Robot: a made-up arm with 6 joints. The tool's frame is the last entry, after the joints.
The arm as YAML. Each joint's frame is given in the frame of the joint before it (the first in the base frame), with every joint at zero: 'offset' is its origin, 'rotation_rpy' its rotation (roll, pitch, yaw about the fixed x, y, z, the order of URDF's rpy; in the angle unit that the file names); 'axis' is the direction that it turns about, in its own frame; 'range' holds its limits. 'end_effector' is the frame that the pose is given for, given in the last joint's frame.
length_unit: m
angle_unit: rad
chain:
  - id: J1
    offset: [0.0, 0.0, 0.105]
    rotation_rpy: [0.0, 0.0, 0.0]
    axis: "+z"
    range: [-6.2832, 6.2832]
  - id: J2
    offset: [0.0, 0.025, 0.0]
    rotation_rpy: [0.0, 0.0, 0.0]
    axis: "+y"
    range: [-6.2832, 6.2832]
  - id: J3
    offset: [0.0, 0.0, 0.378]
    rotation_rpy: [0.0, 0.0, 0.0]
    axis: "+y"
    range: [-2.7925, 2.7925]
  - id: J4
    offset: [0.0, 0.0, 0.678]
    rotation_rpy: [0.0, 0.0, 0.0]
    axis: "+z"
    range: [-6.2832, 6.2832]
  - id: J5
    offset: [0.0, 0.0, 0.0]
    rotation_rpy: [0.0, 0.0, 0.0]
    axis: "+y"
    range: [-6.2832, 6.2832]
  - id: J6
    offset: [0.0, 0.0, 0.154]
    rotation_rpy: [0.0, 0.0, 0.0]
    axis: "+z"
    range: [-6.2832, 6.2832]
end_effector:
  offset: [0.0, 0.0, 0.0]
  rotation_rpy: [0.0, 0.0, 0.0]
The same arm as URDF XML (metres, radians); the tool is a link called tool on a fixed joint. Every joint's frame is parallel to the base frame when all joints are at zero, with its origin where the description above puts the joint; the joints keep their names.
<robot name="arm">
<joint name="J1" type="revolute"><parent link="base"/><child link="link1"/><origin xyz="0 0 0.105" rpy="0 0 0"/><axis xyz="0 0 1"/><limit lower="-6.2832" upper="6.2832"/></joint>
<joint name="J2" type="revolute"><parent link="link1"/><child link="link2"/><origin xyz="0 0.025 0" rpy="0 0 0"/><axis xyz="0 1 0"/><limit lower="-6.2832" upper="6.2832"/></joint>
<joint name="J3" type="revolute"><parent link="link2"/><child link="link3"/><origin xyz="0 0 0.378" rpy="0 0 0"/><axis xyz="0 1 0"/><limit lower="-2.7925" upper="2.7925"/></joint>
<joint name="J4" type="revolute"><parent link="link3"/><child link="link4"/><origin xyz="0 0 0.678" rpy="0 0 0"/><axis xyz="0 0 1"/><limit lower="-6.2832" upper="6.2832"/></joint>
<joint name="J5" type="revolute"><parent link="link4"/><child link="link5"/><origin xyz="0 0 0" rpy="0 0 0"/><axis xyz="0 1 0"/><limit lower="-6.2832" upper="6.2832"/></joint>
<joint name="J6" type="revolute"><parent link="link5"/><child link="link6"/><origin xyz="0 0 0.154" rpy="0 0 0"/><axis xyz="0 0 1"/><limit lower="-6.2832" upper="6.2832"/></joint>
<joint name="tool_joint" type="fixed"><parent link="link6"/><child link="tool"/><origin xyz="0 0 0" rpy="0 0 0"/></joint>
<link name="base"/>
<link name="link1"/>
<link name="link2"/>
<link name="link3"/>
<link name="link4"/>
<link name="link5"/>
<link name="link6"/>
<link name="tool"/>
</robot>

